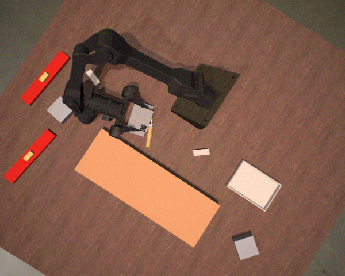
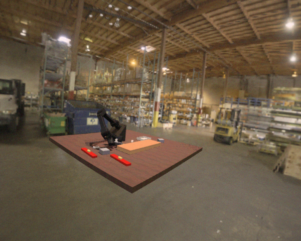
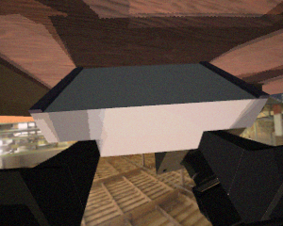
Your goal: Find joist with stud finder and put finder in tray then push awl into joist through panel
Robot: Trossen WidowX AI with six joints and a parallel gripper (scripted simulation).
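Now: the grey stud finder 1 cm below my gripper tip and 1 cm ahead of it. Also, from my gripper tip: awl (5 cm below, 3 cm to the left, 1 cm ahead); white tray (48 cm to the left, 5 cm below, 4 cm behind).
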